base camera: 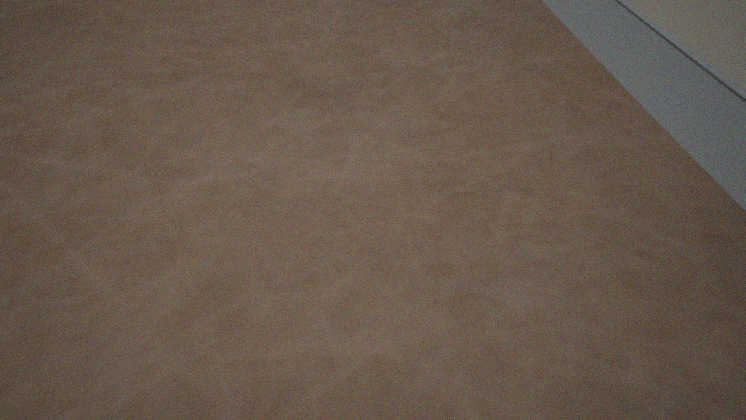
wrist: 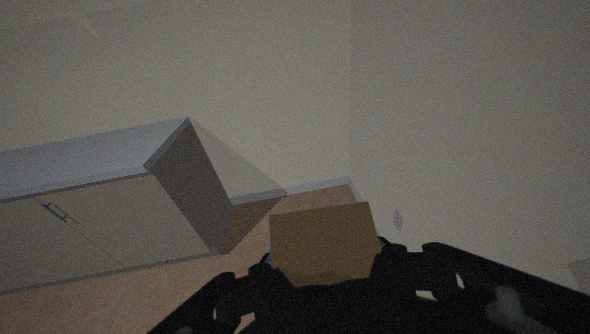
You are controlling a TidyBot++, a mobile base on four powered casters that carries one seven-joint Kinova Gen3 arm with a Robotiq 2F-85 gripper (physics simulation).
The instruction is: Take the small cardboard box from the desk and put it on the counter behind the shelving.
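Frame: origin at the arm's base, x ahead, y left, z up, level; metres.
Seen in the pictures: gripper, fingertip midpoint: (wrist: 323, 250).
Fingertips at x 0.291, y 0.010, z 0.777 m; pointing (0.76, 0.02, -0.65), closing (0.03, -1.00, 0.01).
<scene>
A point is followed by its place in that frame.
The small cardboard box (wrist: 322, 242) {x 0.270, y 0.010, z 0.821 m} is brown and sits between the black fingers at the lower middle of the wrist view. My gripper (wrist: 323, 250) {x 0.291, y 0.010, z 0.777 m} is shut on it, one finger at each side. The counter (wrist: 95, 155) {x 1.129, y 1.147, z 0.514 m} stands at the left of the wrist view, with a pale grey top, light cabinet doors and a dark end panel. It is apart from the box, farther off. The desk and the shelving do not show in either view, nor do the box and gripper in the base camera view.
Brown floor (base camera: 334, 208) {x 0.435, y 0.023, z -0.396 m} (wrist: 75, 305) {x 0.776, y 1.731, z -0.396 m} fills much of the base camera view. A grey-blue skirting strip (base camera: 652, 99) {x 0.624, y -0.415, z -0.379 m} runs along its upper right, below a pale surface (base camera: 709, 31) {x 0.616, y -0.429, z -0.282 m}. In the wrist view, walls (wrist: 280, 90) {x 1.610, y 0.137, z 0.564 m} (wrist: 475, 125) {x 0.670, y -0.425, z 0.637 m} meet in a corner behind the box, right of the counter.
</scene>
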